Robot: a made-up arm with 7 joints.
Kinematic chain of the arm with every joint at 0, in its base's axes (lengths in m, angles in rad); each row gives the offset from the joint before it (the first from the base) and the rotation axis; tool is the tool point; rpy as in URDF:
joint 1: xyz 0 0 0.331 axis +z
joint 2: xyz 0 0 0 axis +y
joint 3: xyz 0 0 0.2 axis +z
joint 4: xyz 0.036 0 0 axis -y
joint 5: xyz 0.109 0 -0.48 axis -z
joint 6: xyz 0 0 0 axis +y
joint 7: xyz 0.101 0 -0.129 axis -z
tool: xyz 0 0 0 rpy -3.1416 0 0
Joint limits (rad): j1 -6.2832..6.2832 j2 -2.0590..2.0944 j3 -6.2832..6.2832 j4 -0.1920..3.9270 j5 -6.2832..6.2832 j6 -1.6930..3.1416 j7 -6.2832..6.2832
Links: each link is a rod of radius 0.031 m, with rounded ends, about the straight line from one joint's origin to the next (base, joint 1, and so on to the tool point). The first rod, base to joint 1, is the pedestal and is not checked.
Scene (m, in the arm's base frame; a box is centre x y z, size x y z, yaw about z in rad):
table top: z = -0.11
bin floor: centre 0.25 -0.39 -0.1 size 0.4 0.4 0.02 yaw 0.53
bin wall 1: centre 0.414 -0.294 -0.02 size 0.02 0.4 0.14 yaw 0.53
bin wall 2: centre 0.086 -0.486 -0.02 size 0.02 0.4 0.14 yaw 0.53
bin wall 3: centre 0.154 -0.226 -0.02 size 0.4 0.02 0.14 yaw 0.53
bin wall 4: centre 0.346 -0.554 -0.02 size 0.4 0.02 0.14 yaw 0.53
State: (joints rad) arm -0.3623 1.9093 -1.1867 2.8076 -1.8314 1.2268 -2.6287
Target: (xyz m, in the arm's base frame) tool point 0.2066 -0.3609 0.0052
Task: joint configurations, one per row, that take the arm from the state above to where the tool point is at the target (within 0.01 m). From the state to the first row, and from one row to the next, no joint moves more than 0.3 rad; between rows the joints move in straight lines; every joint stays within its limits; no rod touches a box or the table.
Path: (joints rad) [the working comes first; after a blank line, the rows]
Joints at the target: 0.3234 1.3518 -1.0856 1.2102 -2.4082 -0.6727 -2.6287
Straight joint move there: touches bin wall 1, bin wall 4.

1: -0.2496 1.8068 -1.2656 2.5936 -1.9648 0.9502 -2.5736
2: -0.1368 1.7042 -1.3445 2.3796 -2.0981 0.6735 -2.5185
3: -0.0241 1.6017 -1.4235 2.1656 -2.2315 0.3969 -2.4634
4: 0.0887 1.4991 -1.5024 1.9516 -2.3648 0.1203 -2.4083
5: 0.1929 1.4444 -1.4850 1.7372 -2.4193 -0.1664 -2.4634
6: 0.2971 1.3897 -1.4677 1.5227 -2.4738 -0.4531 -2.5185
7: 0.4013 1.3351 -1.4503 1.3083 -2.5282 -0.7398 -2.5736
8: 0.5055 1.2804 -1.4329 1.0939 -2.5827 -1.0265 -2.6287
9: 0.4145 1.3161 -1.2593 1.1521 -2.4955 -0.8496 -2.6287
10: 0.3234 1.3518 -1.0856 1.2102 -2.4082 -0.6727 -2.6287

